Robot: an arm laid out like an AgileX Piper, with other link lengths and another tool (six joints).
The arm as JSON. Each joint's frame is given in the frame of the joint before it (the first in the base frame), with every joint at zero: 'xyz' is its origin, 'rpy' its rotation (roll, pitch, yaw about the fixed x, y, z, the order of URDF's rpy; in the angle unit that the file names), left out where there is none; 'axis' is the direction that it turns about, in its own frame. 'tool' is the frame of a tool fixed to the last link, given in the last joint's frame.
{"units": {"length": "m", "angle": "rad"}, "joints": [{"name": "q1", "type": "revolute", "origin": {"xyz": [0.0, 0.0, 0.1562]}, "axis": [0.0, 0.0, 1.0]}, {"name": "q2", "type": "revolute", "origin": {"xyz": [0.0, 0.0, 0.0], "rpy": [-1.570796, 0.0, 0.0]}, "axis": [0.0, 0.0, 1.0]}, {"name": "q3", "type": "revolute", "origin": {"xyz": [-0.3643, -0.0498, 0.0]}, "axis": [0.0, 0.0, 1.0]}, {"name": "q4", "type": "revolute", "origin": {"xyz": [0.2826, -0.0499, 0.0], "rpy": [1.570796, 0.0, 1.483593]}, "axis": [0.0, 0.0, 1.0]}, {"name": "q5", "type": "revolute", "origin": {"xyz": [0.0, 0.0, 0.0], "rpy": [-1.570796, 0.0, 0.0]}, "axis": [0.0, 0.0, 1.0]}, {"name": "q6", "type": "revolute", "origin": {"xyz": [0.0, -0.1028, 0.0], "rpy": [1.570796, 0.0, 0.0]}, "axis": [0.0, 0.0, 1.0]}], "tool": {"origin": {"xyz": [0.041, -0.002, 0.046], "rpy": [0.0, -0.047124, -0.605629]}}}
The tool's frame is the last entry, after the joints.
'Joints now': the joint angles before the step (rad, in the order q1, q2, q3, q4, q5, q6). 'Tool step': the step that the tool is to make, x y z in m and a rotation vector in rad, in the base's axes. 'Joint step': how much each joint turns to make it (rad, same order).
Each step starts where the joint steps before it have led.
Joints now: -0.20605, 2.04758, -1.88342, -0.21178, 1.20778, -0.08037
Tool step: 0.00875, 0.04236, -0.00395, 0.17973, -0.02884, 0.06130
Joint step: 0.03080, -0.00002, -0.00124, 0.19606, 0.00191, -0.04792
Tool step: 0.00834, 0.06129, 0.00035, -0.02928, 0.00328, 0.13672
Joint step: 0.13237, 0.00002, -0.00003, -0.02888, 0.00002, -0.00227
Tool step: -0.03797, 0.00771, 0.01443, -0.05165, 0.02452, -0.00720
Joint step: 0.03052, -0.11058, 0.13843, -0.06481, -0.00149, 0.04542
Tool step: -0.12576, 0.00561, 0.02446, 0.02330, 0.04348, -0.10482
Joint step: 0.00000, -0.33644, 0.39108, -0.00225, 0.00038, 0.10857
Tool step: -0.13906, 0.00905, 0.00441, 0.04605, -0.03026, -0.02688
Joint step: -0.00001, -0.39397, 0.35968, 0.04239, 0.00639, 0.02091
